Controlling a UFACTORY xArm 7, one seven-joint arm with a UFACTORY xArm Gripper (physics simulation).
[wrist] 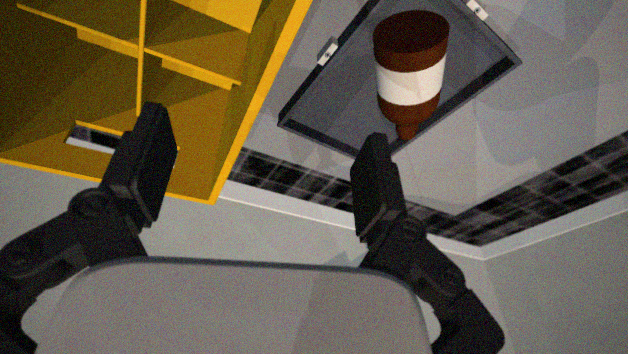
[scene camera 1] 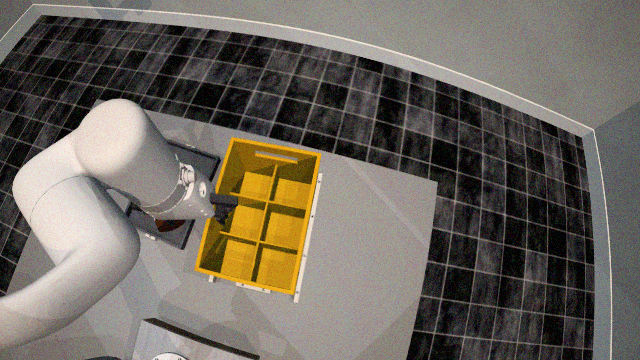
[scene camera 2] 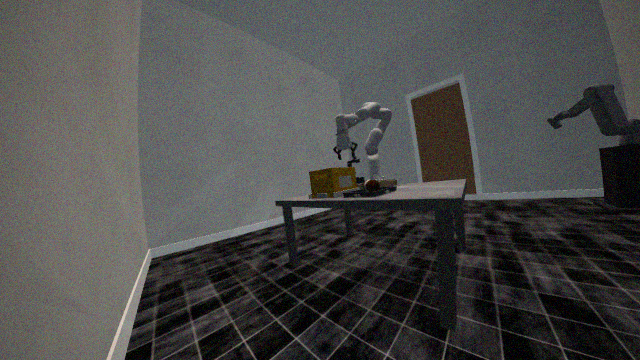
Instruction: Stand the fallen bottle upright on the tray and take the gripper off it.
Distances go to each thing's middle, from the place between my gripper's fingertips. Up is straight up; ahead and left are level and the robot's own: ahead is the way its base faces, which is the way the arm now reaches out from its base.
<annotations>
The brown bottle point(wrist: 410, 51) is 1 cm ahead of my hand, 18 cm to the left of it and 19 cm below it.
</annotations>
